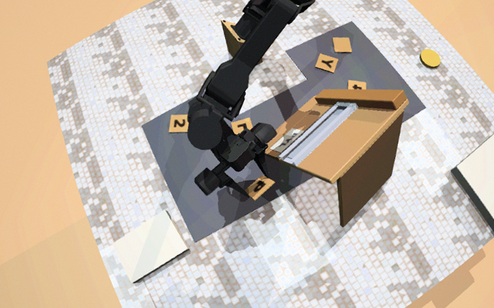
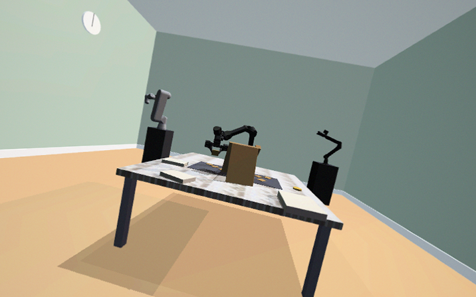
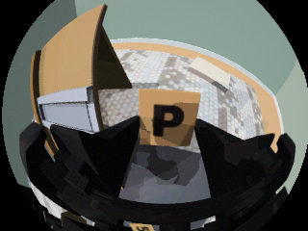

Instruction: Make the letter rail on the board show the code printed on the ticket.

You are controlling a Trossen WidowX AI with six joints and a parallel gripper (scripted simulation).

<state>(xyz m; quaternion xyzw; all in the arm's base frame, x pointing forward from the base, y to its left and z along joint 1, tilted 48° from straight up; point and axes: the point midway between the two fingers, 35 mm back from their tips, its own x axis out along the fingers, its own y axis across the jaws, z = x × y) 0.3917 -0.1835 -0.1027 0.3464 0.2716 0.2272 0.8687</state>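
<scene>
The white ticket is 13 cm to the left of my gripper tip, 8 cm behind it and 7 cm below it. The rest, counted from my gripper tip: L tile 20 cm behind, 16 cm below, 6 cm to the left; P tile right at my gripper tip; dark mat 21 cm behind, 19 cm to the left, 16 cm below.
</scene>
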